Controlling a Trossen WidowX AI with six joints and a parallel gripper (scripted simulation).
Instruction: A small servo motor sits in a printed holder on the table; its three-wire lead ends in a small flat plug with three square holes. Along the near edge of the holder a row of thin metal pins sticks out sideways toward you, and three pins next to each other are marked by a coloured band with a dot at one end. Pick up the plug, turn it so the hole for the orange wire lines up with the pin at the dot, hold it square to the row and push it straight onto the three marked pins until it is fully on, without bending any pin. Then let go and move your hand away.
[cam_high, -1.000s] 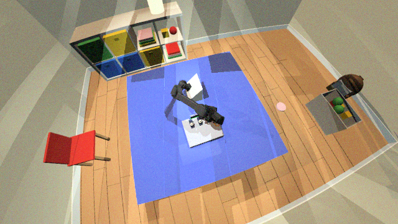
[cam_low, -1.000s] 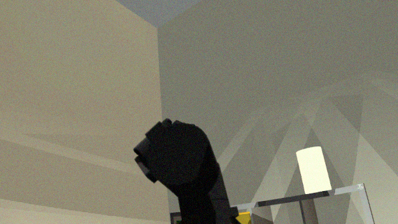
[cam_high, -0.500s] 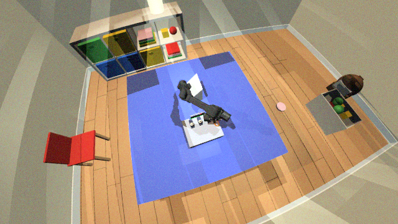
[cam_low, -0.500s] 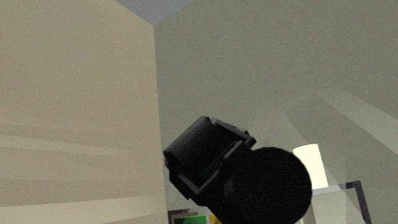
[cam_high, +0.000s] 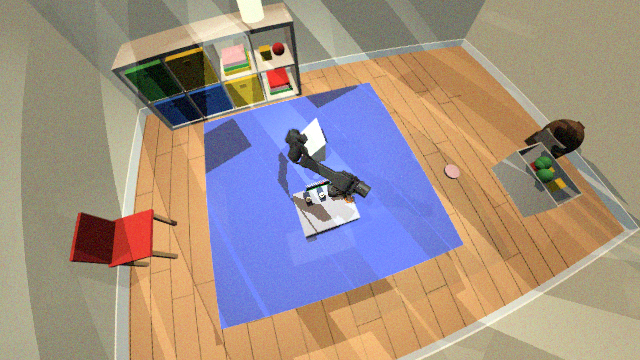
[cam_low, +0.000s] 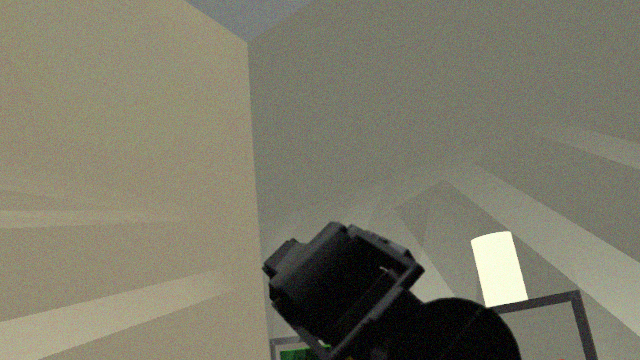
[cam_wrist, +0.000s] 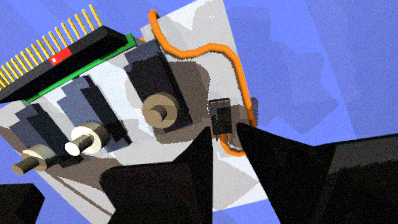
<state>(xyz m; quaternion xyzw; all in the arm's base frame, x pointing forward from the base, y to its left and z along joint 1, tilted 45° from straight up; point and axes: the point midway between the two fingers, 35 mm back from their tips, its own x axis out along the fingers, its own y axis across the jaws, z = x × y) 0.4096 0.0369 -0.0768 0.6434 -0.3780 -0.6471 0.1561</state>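
Now: gripper tip 11 cm past the red band, 8 cm to the left of it and 1 cm below it. Round my gripper tip: grey holder (5 cm ahead, 12 cm to the right, 4 cm below).
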